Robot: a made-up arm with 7 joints. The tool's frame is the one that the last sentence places.
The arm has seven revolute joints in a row. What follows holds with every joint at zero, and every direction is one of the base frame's. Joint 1 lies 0.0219 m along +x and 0.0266 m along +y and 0.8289 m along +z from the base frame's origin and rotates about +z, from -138.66 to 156.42 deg. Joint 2 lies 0.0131 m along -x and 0.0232 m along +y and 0.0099 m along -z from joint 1 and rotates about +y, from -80.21 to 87.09 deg. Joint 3 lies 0.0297 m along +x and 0.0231 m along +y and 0.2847 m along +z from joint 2 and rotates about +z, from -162.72 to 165.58 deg. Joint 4 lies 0.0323 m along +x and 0.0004 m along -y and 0.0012 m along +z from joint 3 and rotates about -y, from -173.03 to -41.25 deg. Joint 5 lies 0.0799 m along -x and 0.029 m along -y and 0.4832 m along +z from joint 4 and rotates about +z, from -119.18 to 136.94 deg. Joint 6 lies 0.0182 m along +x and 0.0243 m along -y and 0.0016 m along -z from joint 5 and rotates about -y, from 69.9 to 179.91 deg. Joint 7 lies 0.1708 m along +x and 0.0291 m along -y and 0.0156 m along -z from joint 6 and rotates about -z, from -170.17 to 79.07 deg. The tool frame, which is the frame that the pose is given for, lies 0.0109 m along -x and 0.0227 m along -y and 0.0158 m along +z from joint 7; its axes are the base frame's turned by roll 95.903, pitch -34.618 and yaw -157.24 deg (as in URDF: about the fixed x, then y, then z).
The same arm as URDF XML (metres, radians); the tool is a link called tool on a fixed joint. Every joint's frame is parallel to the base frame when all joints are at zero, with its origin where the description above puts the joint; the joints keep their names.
<robot name="arm">
<link name="base"/>
<link name="link1"/>
<link name="link2"/>
<link name="link3"/>
<link name="link4"/>
<link name="link5"/>
<link name="link6"/>
<link name="link7"/>
<link name="tool"/>
<joint name="joint 1" type="revolute"><parent link="base"/><child link="link1"/><origin xyz="0.0219 0.0266 0.8289"/><axis xyz="0 0 1"/><limit lower="-2.4201" upper="2.73"/></joint>
<joint name="joint 2" type="revolute"><parent link="link1"/><child link="link2"/><origin xyz="-0.0131 0.0232 -0.0099"/><axis xyz="0 1 0"/><limit lower="-1.3999" upper="1.52"/></joint>
<joint name="joint 3" type="revolute"><parent link="link2"/><child link="link3"/><origin xyz="0.0297 0.0231 0.2847"/><axis xyz="0 0 1"/><limit lower="-2.84" upper="2.8899"/></joint>
<joint name="joint 4" type="revolute"><parent link="link3"/><child link="link4"/><origin xyz="0.0323 -0.0004 0.0012"/><axis xyz="0 -1 0"/><limit lower="-3.0199" upper="-0.7199"/></joint>
<joint name="joint 5" type="revolute"><parent link="link4"/><child link="link5"/><origin xyz="-0.0799 -0.029 0.4832"/><axis xyz="0 0 1"/><limit lower="-2.0801" upper="2.3901"/></joint>
<joint name="joint 6" type="revolute"><parent link="link5"/><child link="link6"/><origin xyz="0.0182 -0.0243 -0.0016"/><axis xyz="0 -1 0"/><limit lower="1.22" upper="3.14"/></joint>
<joint name="joint 7" type="revolute"><parent link="link6"/><child link="link7"/><origin xyz="0.1708 -0.0291 -0.0156"/><axis xyz="0 0 -1"/><limit lower="-2.97" upper="1.38"/></joint>
<joint name="tool_joint" type="fixed"><parent link="link7"/><child link="tool"/><origin xyz="-0.0109 -0.0227 0.0158" rpy="1.6738 -0.6042 -2.7444"/></joint>
</robot>

